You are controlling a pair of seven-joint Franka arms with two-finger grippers.
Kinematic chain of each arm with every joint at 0, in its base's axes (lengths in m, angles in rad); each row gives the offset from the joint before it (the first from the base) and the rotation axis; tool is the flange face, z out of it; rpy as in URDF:
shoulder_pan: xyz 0 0 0.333 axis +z
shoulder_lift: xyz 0 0 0 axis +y
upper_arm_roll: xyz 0 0 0.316 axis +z
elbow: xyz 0.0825 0 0 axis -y
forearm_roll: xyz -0.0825 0 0.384 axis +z
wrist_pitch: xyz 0 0 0 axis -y
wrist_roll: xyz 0.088 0 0 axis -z
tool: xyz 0 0 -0.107 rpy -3.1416 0 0
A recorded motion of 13 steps. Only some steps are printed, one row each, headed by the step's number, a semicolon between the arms.
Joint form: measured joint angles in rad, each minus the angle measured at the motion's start. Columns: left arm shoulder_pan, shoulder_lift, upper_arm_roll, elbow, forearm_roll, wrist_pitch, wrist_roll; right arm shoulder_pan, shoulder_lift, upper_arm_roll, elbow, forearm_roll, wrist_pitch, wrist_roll.
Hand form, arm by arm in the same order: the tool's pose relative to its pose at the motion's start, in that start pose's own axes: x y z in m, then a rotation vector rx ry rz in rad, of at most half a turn. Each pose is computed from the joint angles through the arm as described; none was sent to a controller.
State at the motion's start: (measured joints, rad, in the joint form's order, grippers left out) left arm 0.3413 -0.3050 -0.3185 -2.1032 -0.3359 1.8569 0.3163; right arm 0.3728 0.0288 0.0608 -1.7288 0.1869 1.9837 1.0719
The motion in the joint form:
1: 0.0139 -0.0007 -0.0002 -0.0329 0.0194 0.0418 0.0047; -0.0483 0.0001 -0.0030 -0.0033 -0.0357 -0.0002 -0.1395
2: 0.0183 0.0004 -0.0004 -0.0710 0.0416 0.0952 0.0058; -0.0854 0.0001 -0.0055 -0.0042 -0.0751 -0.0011 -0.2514
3: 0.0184 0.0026 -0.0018 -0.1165 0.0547 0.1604 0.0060; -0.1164 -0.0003 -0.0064 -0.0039 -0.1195 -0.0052 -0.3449
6: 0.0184 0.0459 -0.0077 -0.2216 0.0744 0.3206 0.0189; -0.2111 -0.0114 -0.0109 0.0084 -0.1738 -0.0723 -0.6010
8: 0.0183 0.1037 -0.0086 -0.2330 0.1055 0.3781 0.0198; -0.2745 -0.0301 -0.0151 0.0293 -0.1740 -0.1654 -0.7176
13: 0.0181 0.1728 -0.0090 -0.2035 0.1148 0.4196 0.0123; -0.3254 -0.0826 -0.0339 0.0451 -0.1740 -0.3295 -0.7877
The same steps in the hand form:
1: -0.0030 -0.0127 0.0095 0.0258 0.0065 -0.0127; 0.0292 0.0143 -0.0037 -0.0195 0.0399 -0.1039
2: -0.0055 -0.0223 0.0219 0.0547 0.0145 -0.0190; 0.0517 0.0265 -0.0077 -0.0455 0.0770 -0.1930
3: -0.0083 -0.0296 0.0376 0.0771 0.0272 -0.0243; 0.0699 0.0376 -0.0117 -0.0798 0.1114 -0.2727
6: -0.0143 -0.0495 0.0890 0.1053 0.0341 -0.0277; 0.1152 0.0757 -0.0311 -0.1691 0.1221 -0.4479
8: -0.0100 -0.0609 0.1140 0.1176 0.0186 -0.0194; 0.1363 0.1049 -0.0530 -0.2127 0.0819 -0.4924
13: 0.0040 -0.0698 0.1286 0.1095 0.0250 -0.0250; 0.1419 0.1448 -0.0872 -0.2692 0.0045 -0.4826

